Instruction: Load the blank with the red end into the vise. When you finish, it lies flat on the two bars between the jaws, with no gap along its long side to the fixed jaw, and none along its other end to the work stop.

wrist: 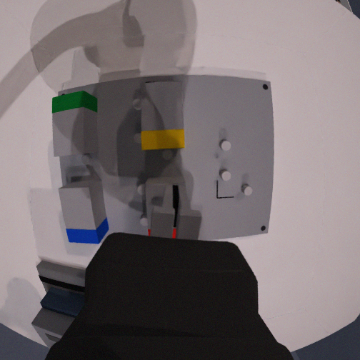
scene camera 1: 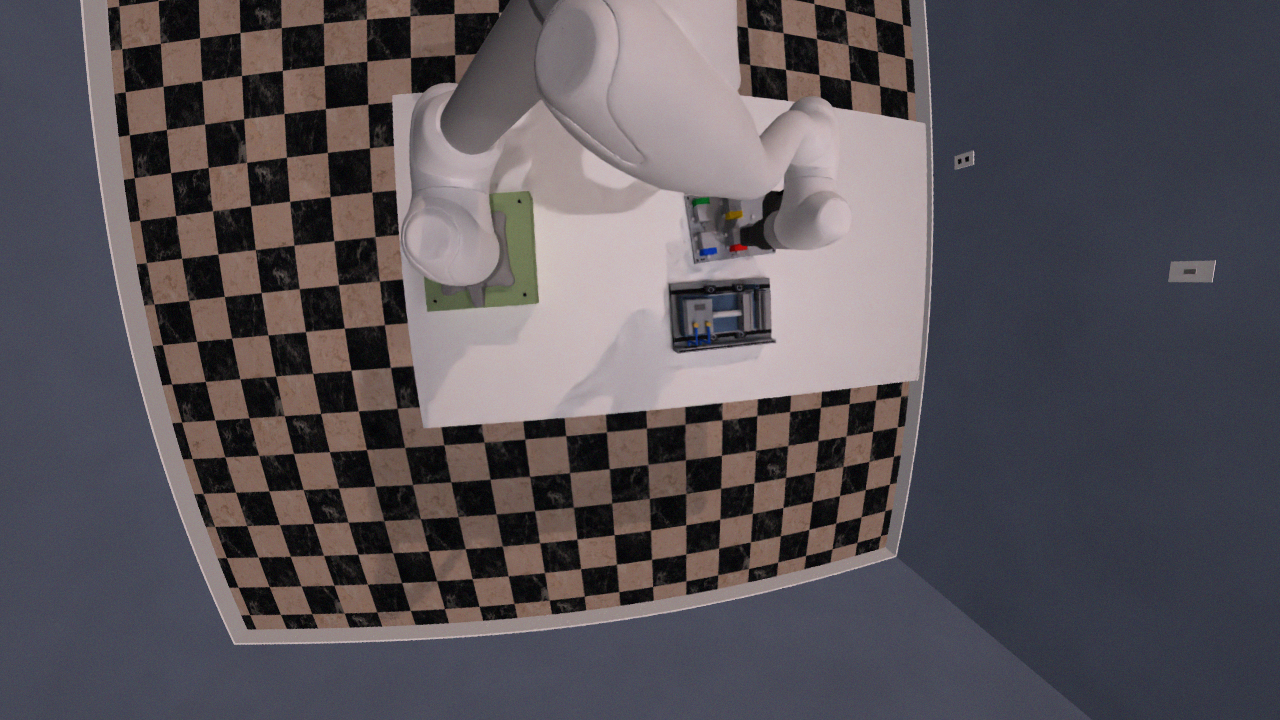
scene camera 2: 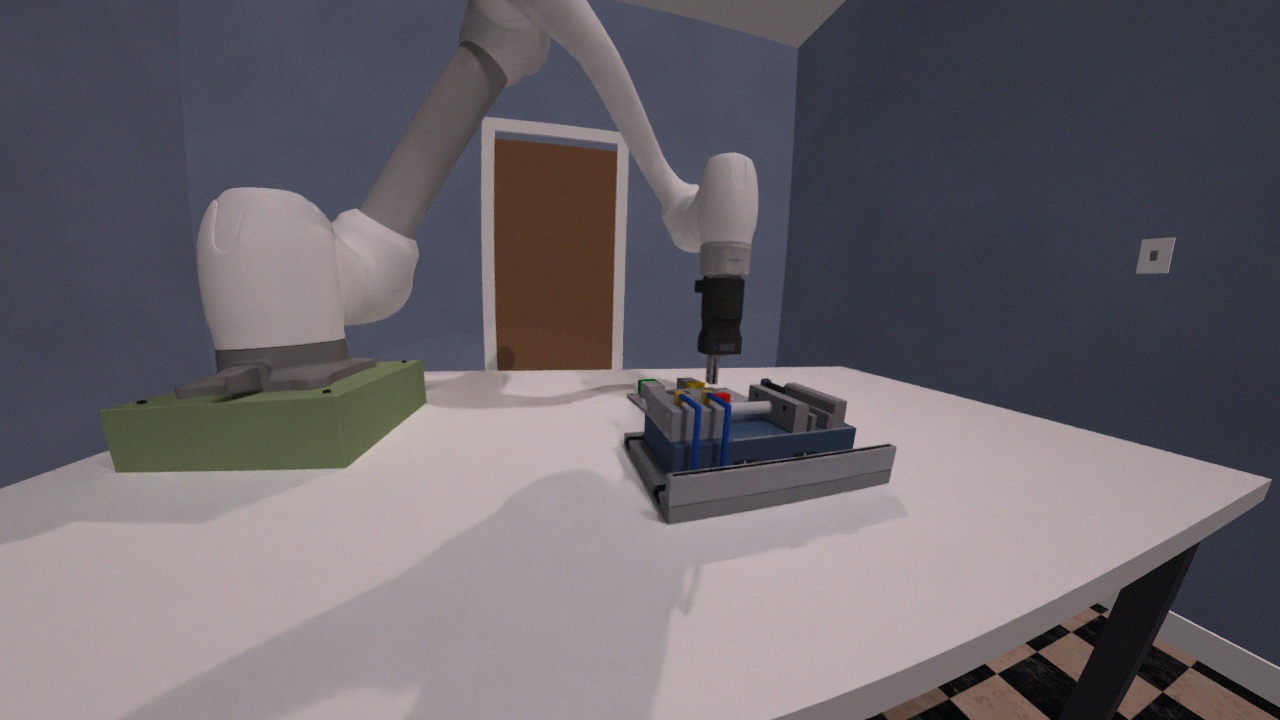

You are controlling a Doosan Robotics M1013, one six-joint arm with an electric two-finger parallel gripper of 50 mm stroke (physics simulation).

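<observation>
The blank with the red end [scene camera 1: 738, 248] [scene camera 2: 721, 398] [wrist: 157, 192] lies on the grey plate [wrist: 250, 110]; its red end is partly covered by the gripper in the wrist view. My gripper [scene camera 2: 712, 379] [wrist: 173, 197] is shut with nothing between its fingers. The fingertips point down over the red-ended blank and overlap its right side in the wrist view; the exact height gap is unclear. The vise [scene camera 1: 699, 309] [scene camera 2: 760, 438] [wrist: 60, 301] stands on the table beside the plate, with a light bar showing between its jaws. No blank shows between the jaws.
A yellow-ended blank [wrist: 163, 110], a green-ended blank [wrist: 72, 130] and a blue-ended blank [wrist: 80, 207] are on the plate near the red one. Short pegs stand on the plate. Blue clamps [scene camera 1: 696, 334] [scene camera 2: 697, 434] rise at the vise. A green block [scene camera 1: 526, 241] [scene camera 2: 259, 434] stands at the left.
</observation>
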